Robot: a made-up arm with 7 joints. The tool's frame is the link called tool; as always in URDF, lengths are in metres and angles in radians. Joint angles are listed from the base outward. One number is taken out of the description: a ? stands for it. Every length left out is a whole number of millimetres.
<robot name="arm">
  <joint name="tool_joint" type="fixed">
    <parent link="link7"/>
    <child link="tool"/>
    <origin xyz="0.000 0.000 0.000" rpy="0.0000 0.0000 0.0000"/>
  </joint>
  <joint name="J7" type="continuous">
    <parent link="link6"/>
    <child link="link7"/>
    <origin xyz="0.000 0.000 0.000" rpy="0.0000 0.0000 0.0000"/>
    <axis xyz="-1 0 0"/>
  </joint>
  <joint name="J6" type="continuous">
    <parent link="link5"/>
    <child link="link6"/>
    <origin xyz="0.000 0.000 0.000" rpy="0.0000 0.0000 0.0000"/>
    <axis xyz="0 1 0"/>
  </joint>
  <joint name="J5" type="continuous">
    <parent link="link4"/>
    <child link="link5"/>
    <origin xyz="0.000 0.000 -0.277" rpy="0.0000 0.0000 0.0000"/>
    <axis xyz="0 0 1"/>
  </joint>
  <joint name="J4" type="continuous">
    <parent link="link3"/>
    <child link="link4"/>
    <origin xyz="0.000 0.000 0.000" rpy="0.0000 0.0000 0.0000"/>
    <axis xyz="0 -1 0"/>
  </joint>
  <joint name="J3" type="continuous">
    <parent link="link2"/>
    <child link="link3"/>
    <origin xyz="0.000 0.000 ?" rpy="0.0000 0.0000 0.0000"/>
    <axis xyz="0 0 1"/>
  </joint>
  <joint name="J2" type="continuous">
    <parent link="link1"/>
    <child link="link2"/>
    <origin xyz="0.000 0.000 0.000" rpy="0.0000 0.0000 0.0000"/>
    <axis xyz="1 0 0"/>
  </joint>
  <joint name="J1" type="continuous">
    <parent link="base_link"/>
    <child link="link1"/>
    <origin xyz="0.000 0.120 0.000" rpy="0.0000 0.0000 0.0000"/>
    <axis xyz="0 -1 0"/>
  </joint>
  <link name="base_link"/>
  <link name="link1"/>
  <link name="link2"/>
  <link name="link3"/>
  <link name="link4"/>
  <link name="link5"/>
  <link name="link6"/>
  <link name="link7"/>
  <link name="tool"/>
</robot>
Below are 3 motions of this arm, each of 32 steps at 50 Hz.
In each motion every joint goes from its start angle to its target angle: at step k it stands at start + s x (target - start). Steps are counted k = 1, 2, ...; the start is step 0. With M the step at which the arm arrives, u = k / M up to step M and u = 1 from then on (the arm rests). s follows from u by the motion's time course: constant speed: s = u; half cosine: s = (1 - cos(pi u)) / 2; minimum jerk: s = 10 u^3 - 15 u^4 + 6 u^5.
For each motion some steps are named. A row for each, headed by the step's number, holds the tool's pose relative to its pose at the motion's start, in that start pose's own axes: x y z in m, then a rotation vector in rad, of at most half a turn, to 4 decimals.
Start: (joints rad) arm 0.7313 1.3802 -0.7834 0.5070 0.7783 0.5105 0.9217
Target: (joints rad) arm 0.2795 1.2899 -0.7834 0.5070 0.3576 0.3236 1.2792
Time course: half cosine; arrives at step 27
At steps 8, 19, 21, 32:
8: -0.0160 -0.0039 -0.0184 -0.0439 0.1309 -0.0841
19: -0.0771 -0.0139 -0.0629 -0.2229 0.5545 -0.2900
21: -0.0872 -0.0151 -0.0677 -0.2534 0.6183 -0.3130
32: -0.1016 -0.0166 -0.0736 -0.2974 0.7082 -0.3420

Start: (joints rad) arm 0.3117 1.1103 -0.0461 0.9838 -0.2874 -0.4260 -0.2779
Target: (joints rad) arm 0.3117 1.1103 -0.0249 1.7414 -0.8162 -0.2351 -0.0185
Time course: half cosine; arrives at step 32
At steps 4, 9, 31, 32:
4: 0.0070 0.0015 -0.0036 -0.0096 -0.0252 -0.0155
9: 0.0342 0.0079 -0.0154 -0.0401 -0.1185 -0.0789
31: 0.1956 0.0555 -0.0219 -0.0143 -0.5386 -0.5257
32: 0.1960 0.0556 -0.0218 -0.0137 -0.5396 -0.5271

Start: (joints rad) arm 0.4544 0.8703 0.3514 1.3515 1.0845 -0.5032 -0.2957
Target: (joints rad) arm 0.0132 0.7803 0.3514 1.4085 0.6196 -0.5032 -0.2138
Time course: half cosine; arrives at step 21
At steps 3, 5, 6, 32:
3: -0.0032 0.0033 0.0053 -0.0147 0.0117 -0.0299
5: -0.0082 0.0091 0.0144 -0.0404 0.0321 -0.0801
6: -0.0113 0.0130 0.0204 -0.0577 0.0458 -0.1125
32: -0.0331 0.0747 0.1150 -0.3526 0.2795 -0.5546

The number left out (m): -0.256
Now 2 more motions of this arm.
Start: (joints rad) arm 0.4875 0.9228 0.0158 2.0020 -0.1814 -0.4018 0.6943
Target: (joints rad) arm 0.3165 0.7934 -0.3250 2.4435 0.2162 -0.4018 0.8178
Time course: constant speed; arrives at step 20
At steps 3, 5, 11, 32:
3: 0.0197 -0.0105 -0.0132 -0.0189 -0.1214 0.0527
5: 0.0335 -0.0169 -0.0208 -0.0304 -0.2030 0.0891
11: 0.0772 -0.0332 -0.0370 -0.0583 -0.4508 0.2030
32: 0.1445 -0.0464 -0.0432 -0.0784 -0.8306 0.3810

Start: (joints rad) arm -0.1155 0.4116 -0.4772 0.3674 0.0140 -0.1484 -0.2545
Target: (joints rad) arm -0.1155 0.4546 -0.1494 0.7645 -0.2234 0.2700 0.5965
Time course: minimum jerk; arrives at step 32
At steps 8, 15, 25, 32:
8: 0.0103 0.0051 -0.0025 -0.0711 0.0047 0.0023
15: 0.0434 0.0272 -0.0079 -0.2893 0.0213 0.0118
25: 0.0871 0.0713 -0.0071 -0.5659 0.0501 0.0409
32: 0.0931 0.0789 -0.0060 -0.6041 0.0547 0.0479

